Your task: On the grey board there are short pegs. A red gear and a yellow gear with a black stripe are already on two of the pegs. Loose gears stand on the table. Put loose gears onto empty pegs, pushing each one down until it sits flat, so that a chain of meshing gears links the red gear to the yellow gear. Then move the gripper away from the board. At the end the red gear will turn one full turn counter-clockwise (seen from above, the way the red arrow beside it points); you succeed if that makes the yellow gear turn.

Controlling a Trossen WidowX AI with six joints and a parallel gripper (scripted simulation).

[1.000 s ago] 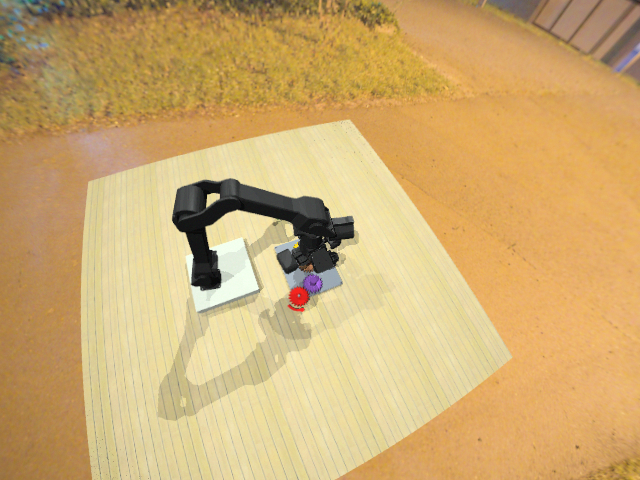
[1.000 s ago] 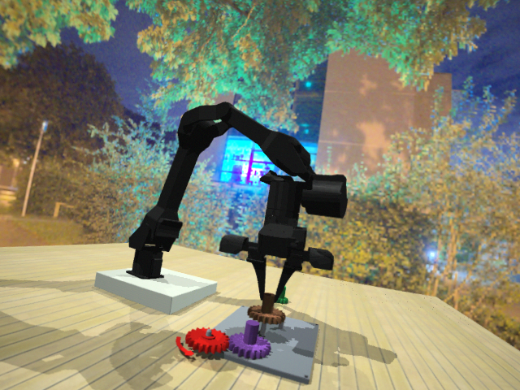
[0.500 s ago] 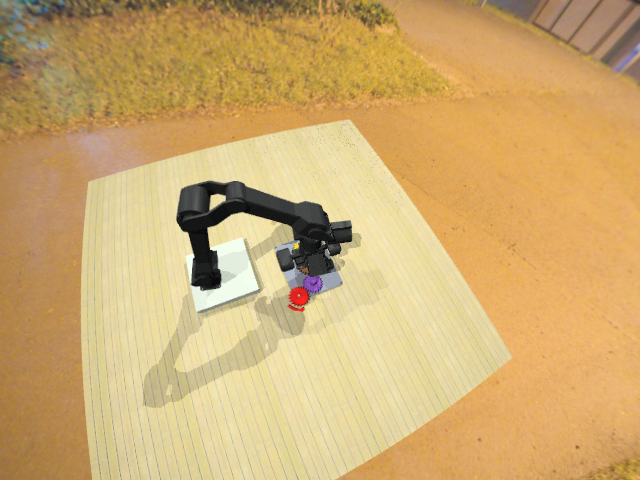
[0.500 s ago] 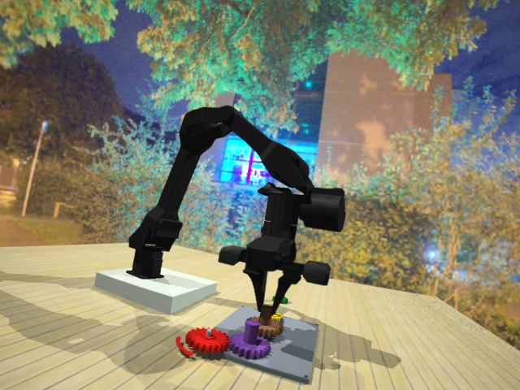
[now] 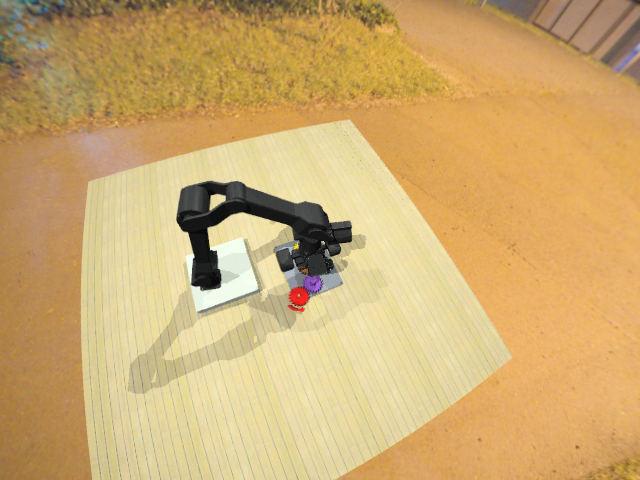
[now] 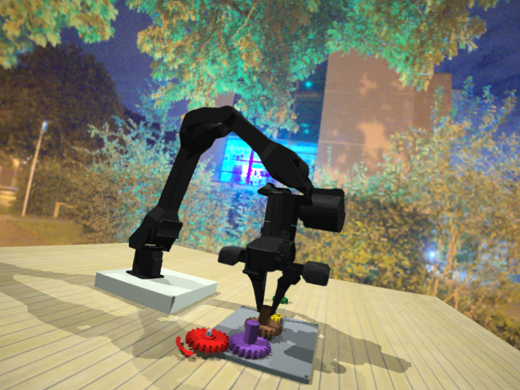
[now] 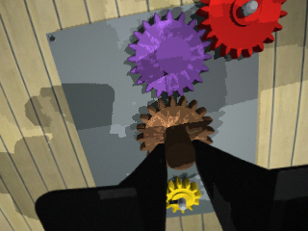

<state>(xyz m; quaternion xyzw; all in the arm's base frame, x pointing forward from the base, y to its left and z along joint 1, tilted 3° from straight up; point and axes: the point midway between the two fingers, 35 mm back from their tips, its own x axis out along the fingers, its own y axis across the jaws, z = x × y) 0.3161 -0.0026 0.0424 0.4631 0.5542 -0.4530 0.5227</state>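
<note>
Now: gripper tip 60 mm past the green gear, 230 mm to the right of it and 30 mm above it. The rest, counted from my gripper tip: yellow gear: 10 mm behind, 80 mm to the left, 30 mm below; then purple gear: 10 mm ahead, 60 mm to the right, 20 mm below; then brown gear: 10 mm below.
</note>
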